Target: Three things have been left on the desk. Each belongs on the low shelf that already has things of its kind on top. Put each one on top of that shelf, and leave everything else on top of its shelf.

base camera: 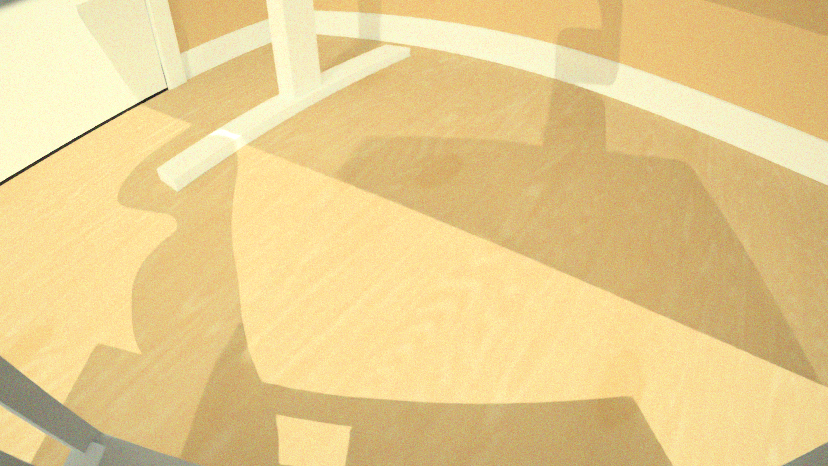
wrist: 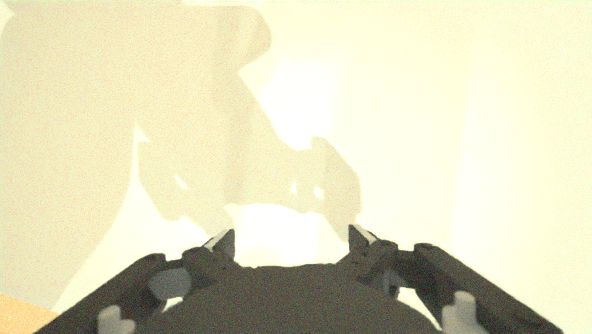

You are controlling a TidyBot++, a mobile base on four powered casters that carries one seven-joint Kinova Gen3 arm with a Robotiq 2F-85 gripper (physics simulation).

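Places are measured from the arm's base along level axes (x back, y left, z down), in millimetres.
Pixels of known places: gripper, fingertip midpoint: [wrist: 292,239].
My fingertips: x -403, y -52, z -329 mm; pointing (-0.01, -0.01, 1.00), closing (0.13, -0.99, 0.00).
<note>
Behind a point stands the place of what it marks.
My gripper [wrist: 292,239] {y -52, x -403, z -329 mm} is open, with its fingers wide apart at the bottom of the wrist view. It hangs over a very bright, pale desk top [wrist: 525,125] {y -251, x -460, z -323 mm}. The arm's shadow lies across the left and middle of this surface and reaches close to the fingertips. A bright patch with a curved upper edge shows between the fingers. The glare hides whether it is a pale object or bare surface. No clear outline of the three things shows. The low shelves do not show in either view.
In the base camera view, a white upright leg [base camera: 295,52] {y 295, x -876, z 270 mm} stands on a long white foot [base camera: 353,69] at the upper left. A white panel [base camera: 52,86] {y 985, x -825, z 232 mm} is at the far left. An orange wall [base camera: 463,20] {y -38, x -1234, z 296 mm} with a white baseboard [base camera: 498,52] {y -127, x -1166, z 366 mm} runs behind the wooden floor [base camera: 405,301] {y 33, x -395, z 397 mm}.
</note>
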